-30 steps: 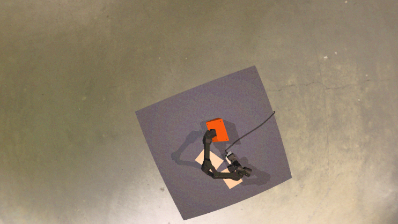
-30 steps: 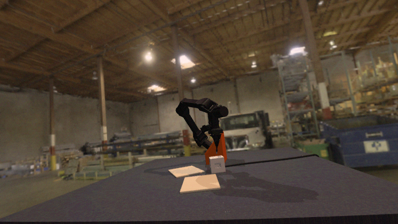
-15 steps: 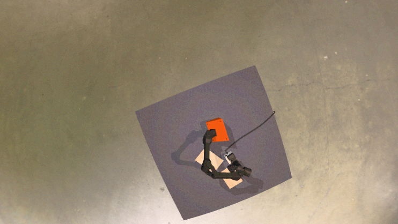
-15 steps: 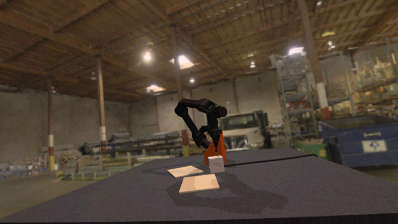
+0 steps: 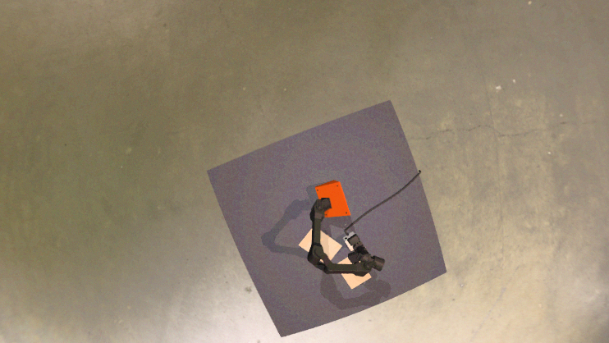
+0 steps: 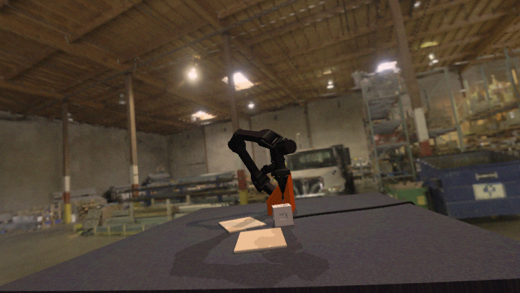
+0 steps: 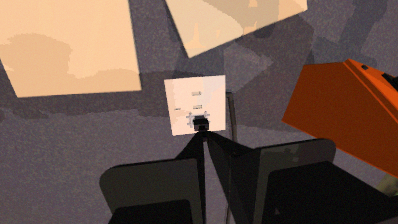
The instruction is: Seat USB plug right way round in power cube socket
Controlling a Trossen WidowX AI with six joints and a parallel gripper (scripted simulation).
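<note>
The black USB plug is 20 mm below my gripper tip.
</note>
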